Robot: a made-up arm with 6 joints. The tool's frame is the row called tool.
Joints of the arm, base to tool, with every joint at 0 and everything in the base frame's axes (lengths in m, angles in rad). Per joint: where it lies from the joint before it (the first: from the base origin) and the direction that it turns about. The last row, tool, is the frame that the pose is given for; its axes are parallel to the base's.
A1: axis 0 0 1 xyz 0 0 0.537
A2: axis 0 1 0 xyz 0.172 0 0
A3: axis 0 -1 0 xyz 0 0 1.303
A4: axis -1 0 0 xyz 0 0 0.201
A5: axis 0 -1 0 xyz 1.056 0 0
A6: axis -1 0 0 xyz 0.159 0 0
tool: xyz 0 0 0
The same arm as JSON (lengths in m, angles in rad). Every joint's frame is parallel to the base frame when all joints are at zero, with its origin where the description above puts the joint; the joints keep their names.
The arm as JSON. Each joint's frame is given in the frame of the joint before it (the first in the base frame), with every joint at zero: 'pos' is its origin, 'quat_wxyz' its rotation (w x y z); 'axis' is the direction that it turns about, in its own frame. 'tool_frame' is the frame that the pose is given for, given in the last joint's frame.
{"length_unit": "m", "angle_unit": "rad", "joints": [{"joint": "A1", "pos": [0.0, 0.0, 0.537], "quat_wxyz": [1.0, 0.0, 0.0, 0.0], "axis": [0.0, 0.0, 1.0]}, {"joint": "A2", "pos": [0.172, 0.0, 0.0], "quat_wxyz": [1.0, 0.0, 0.0, 0.0], "axis": [0.0, 1.0, 0.0]}, {"joint": "A3", "pos": [0.0, 0.0, 1.303], "quat_wxyz": [1.0, 0.0, 0.0, 0.0], "axis": [0.0, -1.0, 0.0]}, {"joint": "A4", "pos": [0.0, 0.0, 0.201], "quat_wxyz": [1.0, 0.0, 0.0, 0.0], "axis": [-1.0, 0.0, 0.0]}, {"joint": "A5", "pos": [1.056, 0.0, 0.0], "quat_wxyz": [1.0, 0.0, 0.0, 0.0], "axis": [0.0, -1.0, 0.0]}, {"joint": "A6", "pos": [0.159, 0.0, 0.0], "quat_wxyz": [1.0, 0.0, 0.0, 0.0], "axis": [-1.0, 0.0, 0.0]}], "tool_frame": {"pos": [0.0, 0.0, 0.0], "quat_wxyz": [1.0, 0.0, 0.0, 0.0]}}
